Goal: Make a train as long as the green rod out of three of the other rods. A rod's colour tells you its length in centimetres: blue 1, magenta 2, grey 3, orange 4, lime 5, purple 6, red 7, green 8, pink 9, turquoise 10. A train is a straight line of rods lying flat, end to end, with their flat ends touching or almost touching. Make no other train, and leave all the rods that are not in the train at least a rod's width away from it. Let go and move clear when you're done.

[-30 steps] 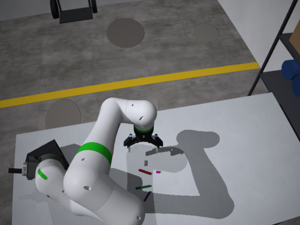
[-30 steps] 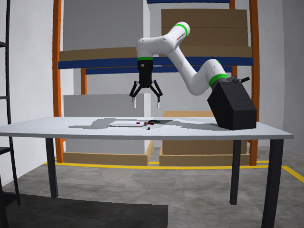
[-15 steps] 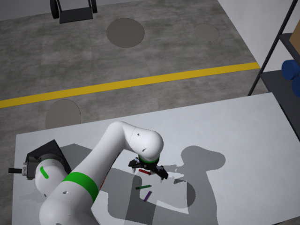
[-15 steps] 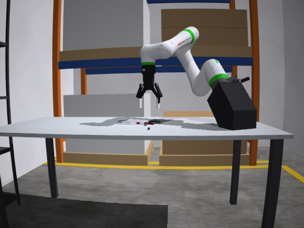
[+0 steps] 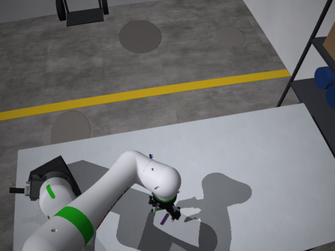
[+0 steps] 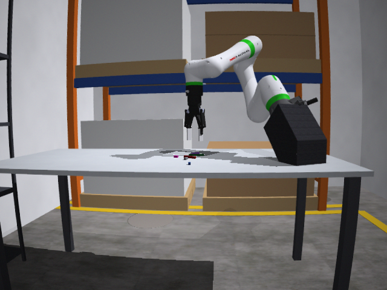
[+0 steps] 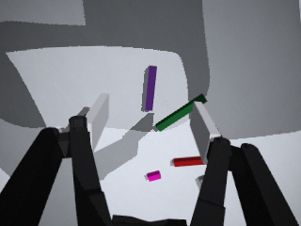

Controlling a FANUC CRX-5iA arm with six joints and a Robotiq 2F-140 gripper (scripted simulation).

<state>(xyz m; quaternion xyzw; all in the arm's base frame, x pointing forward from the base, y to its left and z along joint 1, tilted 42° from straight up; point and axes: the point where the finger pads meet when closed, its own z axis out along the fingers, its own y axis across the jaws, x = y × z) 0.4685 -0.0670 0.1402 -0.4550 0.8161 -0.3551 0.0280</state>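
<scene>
My hand is 10 cm above the purple rod. From my hand the other things lie so: red rod (14 cm to the left, 10 cm below, 1 cm ahead); then green rod (10 cm below, 5 cm to the left, 2 cm behind); then magenta rod (13 cm to the left, 10 cm below, 8 cm ahead).
</scene>
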